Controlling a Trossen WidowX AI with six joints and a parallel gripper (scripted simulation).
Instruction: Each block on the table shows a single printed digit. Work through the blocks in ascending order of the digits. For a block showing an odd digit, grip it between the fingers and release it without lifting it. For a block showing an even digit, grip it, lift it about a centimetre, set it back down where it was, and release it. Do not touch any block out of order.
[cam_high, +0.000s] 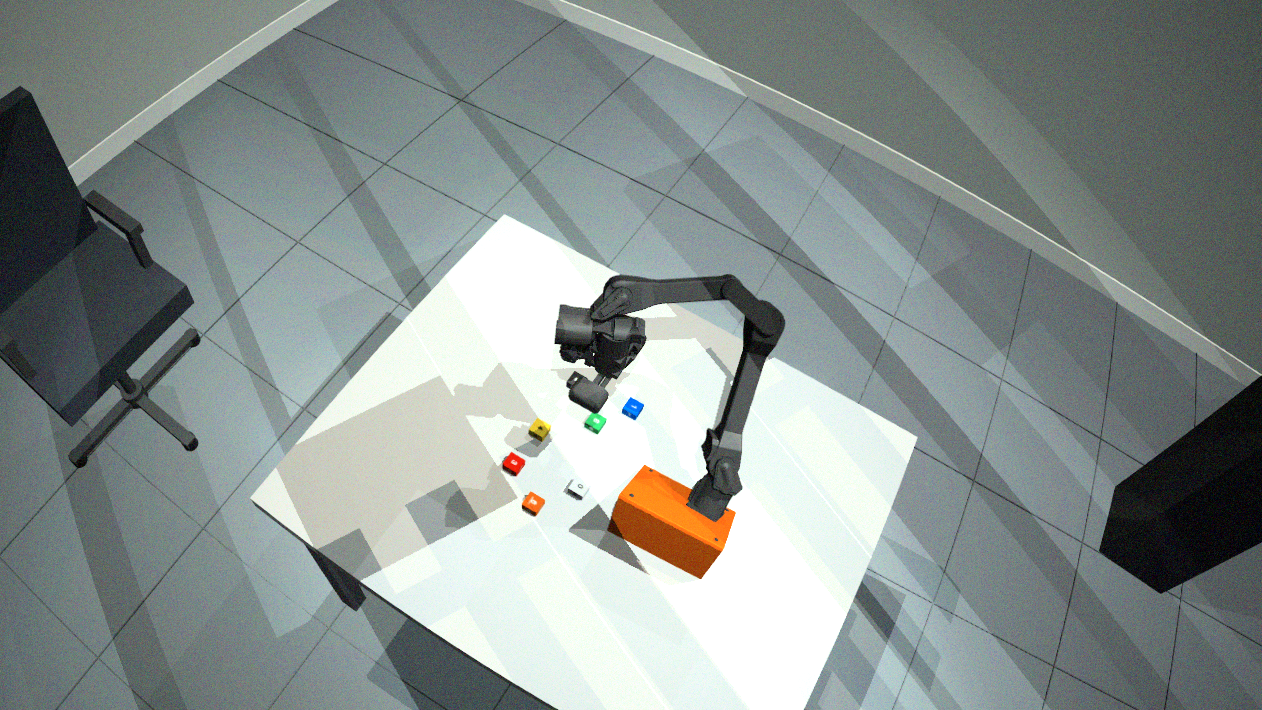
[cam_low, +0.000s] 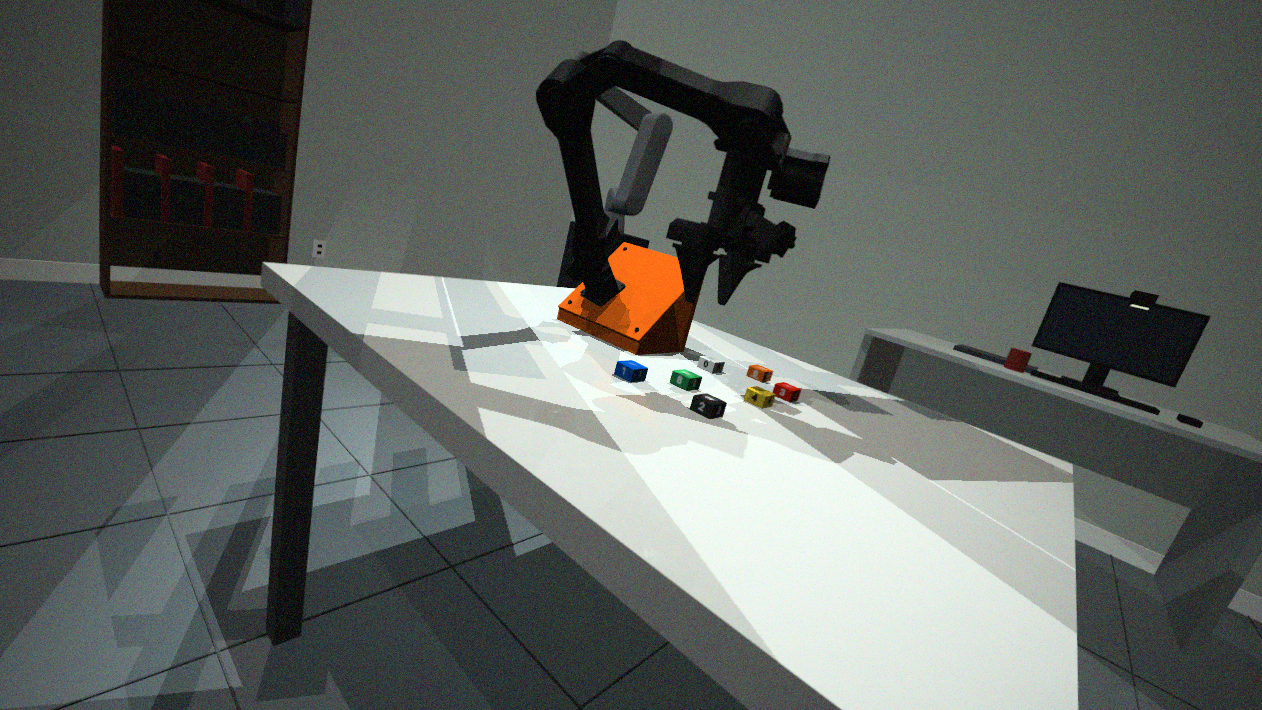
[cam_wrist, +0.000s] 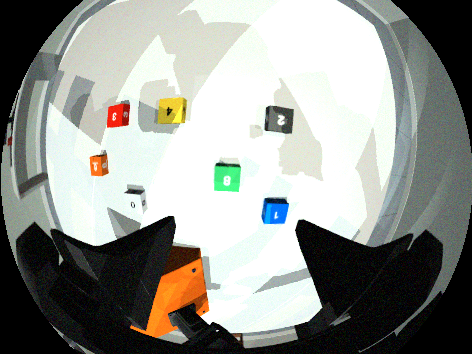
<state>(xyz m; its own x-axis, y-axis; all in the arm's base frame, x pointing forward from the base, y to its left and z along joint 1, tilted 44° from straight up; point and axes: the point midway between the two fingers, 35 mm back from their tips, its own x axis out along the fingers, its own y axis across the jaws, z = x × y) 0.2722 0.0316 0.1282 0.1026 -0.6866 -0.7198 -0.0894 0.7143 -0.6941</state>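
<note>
Right now the white block marked 0 is 14 cm to the left of my gripper tip, 11 cm below it and 6 cm behind it. From my gripper tip the other things lie so: black block 11 cm below, 8 cm ahead, 5 cm to the right; then green block 11 cm below, 1 cm to the left; then blue block 11 cm below, 7 cm to the right, 4 cm behind.
</note>
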